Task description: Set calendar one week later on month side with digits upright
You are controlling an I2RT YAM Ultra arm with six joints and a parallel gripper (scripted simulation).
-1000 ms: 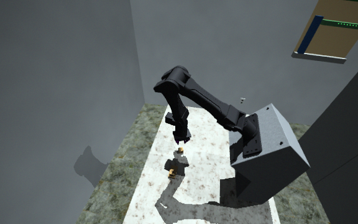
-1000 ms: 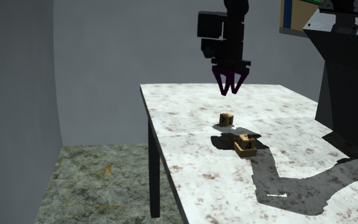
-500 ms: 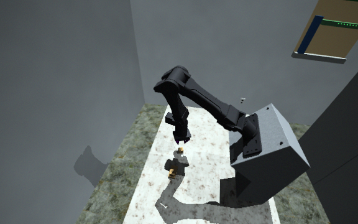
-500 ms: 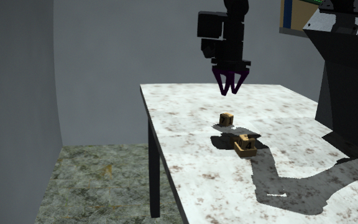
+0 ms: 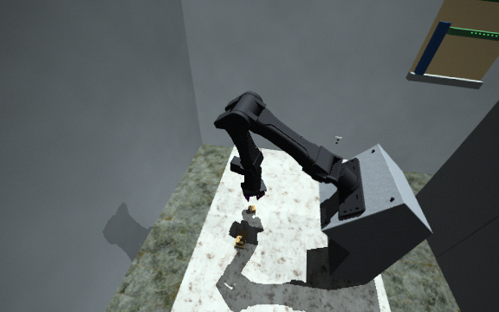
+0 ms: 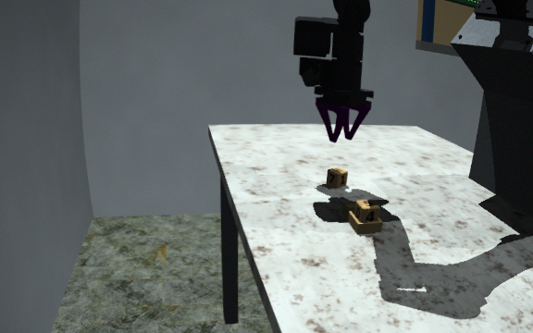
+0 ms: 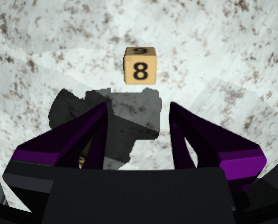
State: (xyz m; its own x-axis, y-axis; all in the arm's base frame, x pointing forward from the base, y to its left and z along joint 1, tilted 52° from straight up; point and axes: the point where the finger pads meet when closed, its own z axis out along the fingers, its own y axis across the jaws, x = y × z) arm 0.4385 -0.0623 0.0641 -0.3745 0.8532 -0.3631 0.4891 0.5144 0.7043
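Right now the wooden digit cube is 80 mm below my hand.
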